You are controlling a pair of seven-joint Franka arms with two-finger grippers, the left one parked.
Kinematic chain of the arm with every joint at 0, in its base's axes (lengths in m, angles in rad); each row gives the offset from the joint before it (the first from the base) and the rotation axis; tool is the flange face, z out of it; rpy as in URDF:
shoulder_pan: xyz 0 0 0.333 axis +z
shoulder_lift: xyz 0 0 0 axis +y
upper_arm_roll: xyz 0 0 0.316 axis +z
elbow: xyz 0.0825 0 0 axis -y
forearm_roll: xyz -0.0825 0 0.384 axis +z
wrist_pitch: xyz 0 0 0 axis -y
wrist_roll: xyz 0.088 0 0 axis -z
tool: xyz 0 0 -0.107 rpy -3.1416 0 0
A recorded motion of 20 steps. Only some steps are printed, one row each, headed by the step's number.
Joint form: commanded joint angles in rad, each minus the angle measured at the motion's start. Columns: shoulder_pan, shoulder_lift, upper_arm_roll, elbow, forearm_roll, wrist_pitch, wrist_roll.
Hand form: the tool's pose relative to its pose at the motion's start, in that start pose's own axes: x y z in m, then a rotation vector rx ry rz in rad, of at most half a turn. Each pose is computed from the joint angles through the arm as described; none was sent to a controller.
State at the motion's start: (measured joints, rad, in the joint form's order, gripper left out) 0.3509 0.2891 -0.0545 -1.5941 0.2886 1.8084 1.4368
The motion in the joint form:
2: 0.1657 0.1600 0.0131 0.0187 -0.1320 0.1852 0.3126
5: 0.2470 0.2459 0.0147 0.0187 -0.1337 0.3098 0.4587
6: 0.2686 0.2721 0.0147 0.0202 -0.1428 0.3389 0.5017
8: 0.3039 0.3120 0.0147 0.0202 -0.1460 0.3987 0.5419
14: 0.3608 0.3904 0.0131 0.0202 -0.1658 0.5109 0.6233
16: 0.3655 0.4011 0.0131 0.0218 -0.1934 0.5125 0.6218
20: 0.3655 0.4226 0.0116 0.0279 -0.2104 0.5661 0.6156
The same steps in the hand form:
2: -0.0790 -0.0346 0.1072 0.0159 0.1468 0.1218
5: -0.1203 -0.0424 0.1682 0.0529 0.1516 0.1927
6: -0.1303 -0.0431 0.1865 0.0593 0.1607 0.2117
8: -0.1474 -0.0432 0.2146 0.0779 0.1621 0.2173
14: -0.1711 -0.0409 0.2678 0.1154 0.1727 0.2339
16: -0.1718 -0.0400 0.2750 0.1136 0.1964 0.2105
20: -0.1699 -0.0456 0.2819 0.1530 0.1968 0.1895

